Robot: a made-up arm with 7 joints. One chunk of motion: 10 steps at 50 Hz.
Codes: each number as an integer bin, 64 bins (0 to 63) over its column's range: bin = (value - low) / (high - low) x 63, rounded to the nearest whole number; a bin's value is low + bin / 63 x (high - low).
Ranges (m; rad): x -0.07..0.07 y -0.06..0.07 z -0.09..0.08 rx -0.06..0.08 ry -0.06..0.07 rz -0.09..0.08
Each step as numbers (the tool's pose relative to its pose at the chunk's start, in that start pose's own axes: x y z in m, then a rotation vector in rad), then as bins.
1 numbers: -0.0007 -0.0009 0.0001 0.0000 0.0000 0.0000
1 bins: 31 29 33 27 29 33
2 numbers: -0.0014 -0.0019 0.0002 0.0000 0.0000 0.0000
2 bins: 31 28 33 27 29 33
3 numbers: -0.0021 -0.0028 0.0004 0.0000 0.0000 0.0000
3 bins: 31 28 34 27 29 33
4 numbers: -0.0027 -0.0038 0.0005 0.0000 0.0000 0.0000
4 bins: 30 27 34 27 29 33
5 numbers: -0.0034 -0.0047 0.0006 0.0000 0.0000 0.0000
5 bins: 30 27 34 27 29 33
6 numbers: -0.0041 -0.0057 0.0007 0.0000 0.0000 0.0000
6 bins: 30 26 34 27 29 33
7 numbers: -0.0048 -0.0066 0.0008 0.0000 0.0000 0.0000
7 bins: 29 26 34 27 29 33
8 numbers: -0.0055 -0.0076 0.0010 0.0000 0.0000 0.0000
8 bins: 29 25 34 27 29 33
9 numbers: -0.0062 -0.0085 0.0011 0.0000 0.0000 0.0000
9 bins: 29 25 34 27 29 33
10 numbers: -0.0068 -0.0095 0.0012 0.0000 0.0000 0.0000
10 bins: 28 24 34 27 29 33
